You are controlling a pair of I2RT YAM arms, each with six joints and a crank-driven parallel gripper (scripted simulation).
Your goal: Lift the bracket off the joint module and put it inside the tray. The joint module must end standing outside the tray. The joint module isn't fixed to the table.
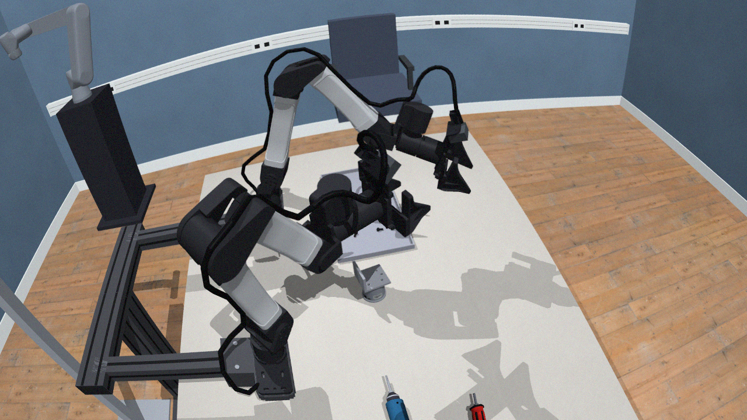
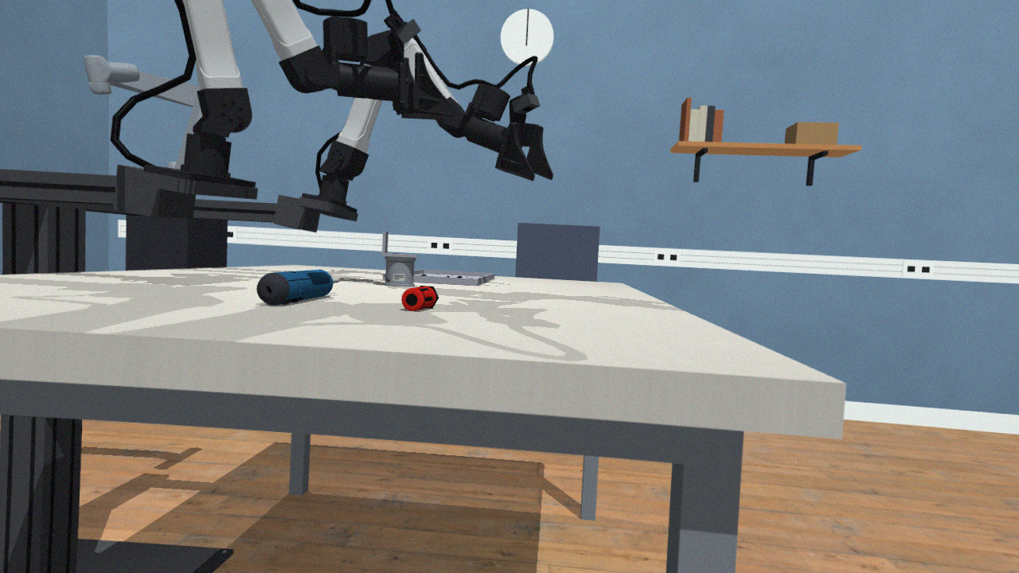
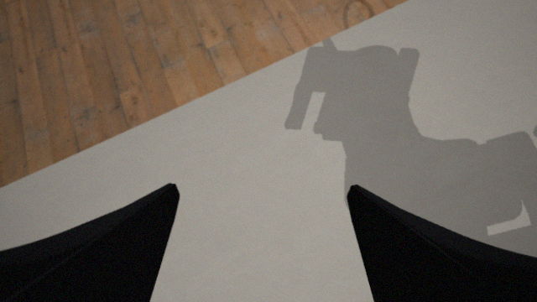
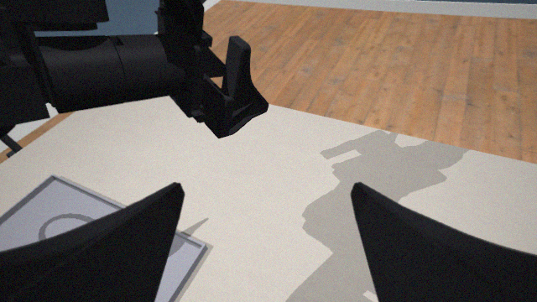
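Now: left hand 280 mm past the grey bracket, 100 mm to the left of it and 180 mm above it. The rest, counted from my left hand: red screwdriver: 110 mm behind, 530 mm to the right, 240 mm below; joint module: 270 mm behind, 100 mm to the right, 220 mm below; tray: 260 mm behind, 240 mm to the left, 240 mm below.
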